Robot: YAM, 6 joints.
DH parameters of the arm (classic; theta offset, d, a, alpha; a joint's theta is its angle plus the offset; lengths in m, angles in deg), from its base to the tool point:
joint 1: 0 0.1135 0.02 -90
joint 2: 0 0 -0.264 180
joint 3: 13.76 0 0.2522 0
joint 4: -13.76 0 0.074 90
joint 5: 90 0 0 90
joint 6: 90 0.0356 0 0
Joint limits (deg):
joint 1: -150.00..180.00
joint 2: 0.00..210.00
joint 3: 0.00..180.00
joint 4: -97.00..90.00
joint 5: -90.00..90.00
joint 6: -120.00..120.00
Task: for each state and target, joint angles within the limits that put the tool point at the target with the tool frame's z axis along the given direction. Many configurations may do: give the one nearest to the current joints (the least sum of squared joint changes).
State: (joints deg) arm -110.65 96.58 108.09 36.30 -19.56 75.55
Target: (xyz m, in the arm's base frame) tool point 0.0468 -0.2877 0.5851 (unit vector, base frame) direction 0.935 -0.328 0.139
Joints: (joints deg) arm -87.19 91.58 122.38 -10.38 -66.53 75.55
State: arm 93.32 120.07 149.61 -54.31 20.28 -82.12
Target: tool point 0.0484 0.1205 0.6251 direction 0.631 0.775 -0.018
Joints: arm 74.41 84.76 154.96 -71.32 23.55 -82.12
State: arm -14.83 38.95 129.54 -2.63 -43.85 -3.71
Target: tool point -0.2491 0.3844 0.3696 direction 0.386 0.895 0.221
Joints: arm -53.29 0.12 106.95 48.75 -57.66 -3.71
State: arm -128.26 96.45 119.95 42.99 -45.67 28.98
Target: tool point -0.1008 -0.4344 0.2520 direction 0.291 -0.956 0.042
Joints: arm -105.52 111.31 71.03 43.13 -32.41 28.98
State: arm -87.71 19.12 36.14 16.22 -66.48 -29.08
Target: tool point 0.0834 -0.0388 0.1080 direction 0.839 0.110 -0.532
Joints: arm -38.60 11.82 0.12 -30.48 -37.57 -29.08
